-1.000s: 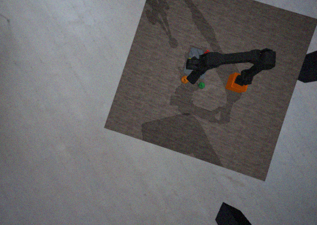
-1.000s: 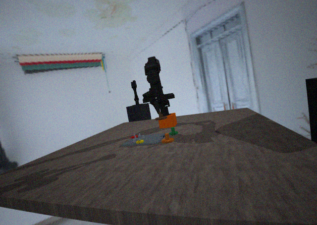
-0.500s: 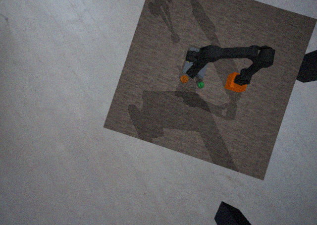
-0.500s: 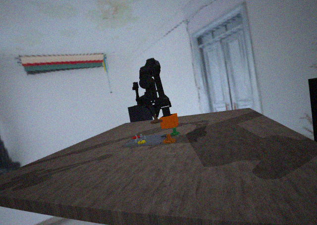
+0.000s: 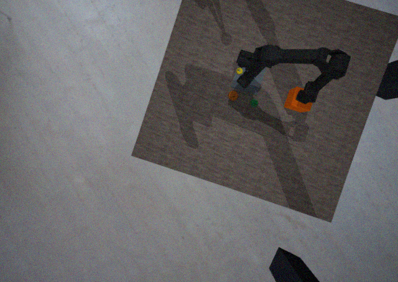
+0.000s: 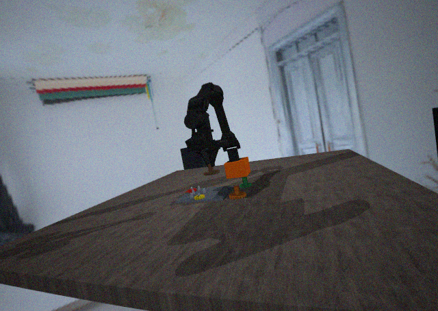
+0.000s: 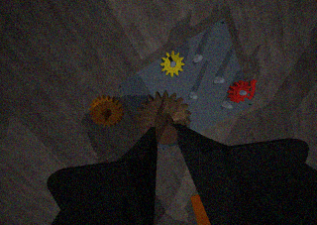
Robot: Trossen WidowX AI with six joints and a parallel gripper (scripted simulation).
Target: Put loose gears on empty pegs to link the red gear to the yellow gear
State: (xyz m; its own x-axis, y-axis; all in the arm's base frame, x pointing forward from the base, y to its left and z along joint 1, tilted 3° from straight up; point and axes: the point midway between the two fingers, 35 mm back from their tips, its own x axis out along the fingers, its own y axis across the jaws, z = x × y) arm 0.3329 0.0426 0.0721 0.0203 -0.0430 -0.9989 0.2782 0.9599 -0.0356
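Now: the red gear 14 cm to the right of my gripper tip, 10 cm below it and 4 cm behind it. Also, from my gripper tip: yellow gear (10 cm below, 5 cm to the right, 5 cm ahead); brown gear (1 cm below); orange gear (10 cm to the left, 10 cm below, 2 cm ahead).
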